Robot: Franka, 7 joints.
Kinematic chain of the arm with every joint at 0, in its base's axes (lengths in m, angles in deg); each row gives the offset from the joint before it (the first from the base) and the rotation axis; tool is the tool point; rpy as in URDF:
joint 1: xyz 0 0 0.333 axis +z
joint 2: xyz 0 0 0 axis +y
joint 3: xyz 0 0 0.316 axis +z
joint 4: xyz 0.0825 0 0 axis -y
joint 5: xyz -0.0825 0 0.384 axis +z
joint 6: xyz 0 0 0 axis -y
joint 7: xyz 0.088 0 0 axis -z
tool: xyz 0 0 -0.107 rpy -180 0 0
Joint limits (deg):
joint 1: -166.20..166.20
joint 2: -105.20..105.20
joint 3: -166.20..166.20
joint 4: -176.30..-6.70
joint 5: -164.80..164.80
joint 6: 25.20..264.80
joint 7: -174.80..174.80
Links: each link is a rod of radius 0.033 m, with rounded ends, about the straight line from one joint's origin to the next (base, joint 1, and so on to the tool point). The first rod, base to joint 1, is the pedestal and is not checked.
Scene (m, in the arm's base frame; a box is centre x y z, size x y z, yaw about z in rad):
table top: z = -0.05
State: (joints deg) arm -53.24 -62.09 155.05 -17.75 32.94 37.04 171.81
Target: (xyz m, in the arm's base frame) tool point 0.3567 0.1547 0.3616
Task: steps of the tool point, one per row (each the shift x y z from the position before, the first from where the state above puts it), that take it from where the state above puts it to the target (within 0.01 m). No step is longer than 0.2 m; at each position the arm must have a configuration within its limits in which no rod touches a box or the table.
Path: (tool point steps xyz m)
1: 0.1318 0.0586 -0.0389
2: 0.1523 0.0178 -0.0261
3: 0.1543 -0.0293 -0.0136
4: 0.1369 -0.0749 -0.0036
5: 0.1020 -0.1109 0.0029
6: 0.0560 -0.1308 0.0054
7: 0.0062 -0.1315 0.0048

